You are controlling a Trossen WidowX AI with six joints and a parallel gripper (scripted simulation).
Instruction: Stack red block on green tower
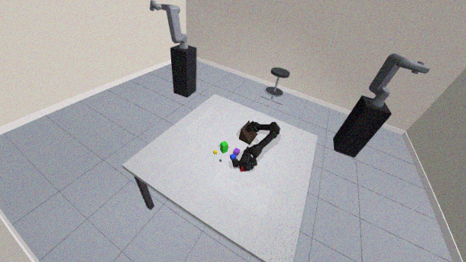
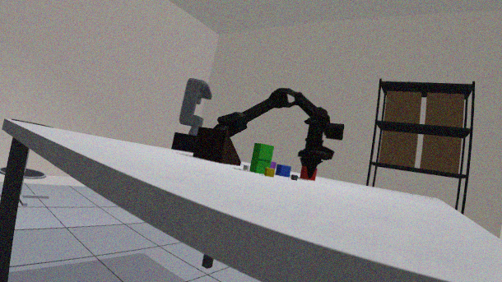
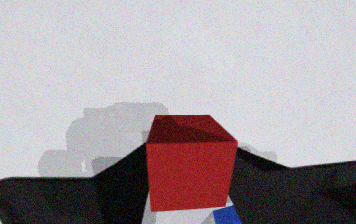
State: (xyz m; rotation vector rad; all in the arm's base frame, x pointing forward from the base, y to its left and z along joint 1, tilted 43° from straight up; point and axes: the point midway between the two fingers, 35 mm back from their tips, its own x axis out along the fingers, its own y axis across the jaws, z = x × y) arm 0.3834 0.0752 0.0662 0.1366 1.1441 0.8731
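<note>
Right now my gripper tip is 40 mm past the small yellow cube and 270 mm to the left of it. The rest, counted from my gripper tip: blue cube: 60 mm behind, 110 mm to the right, 10 mm above; then purple cube: 120 mm behind, 110 mm to the right, 10 mm above; then red block: 20 mm above.
</note>
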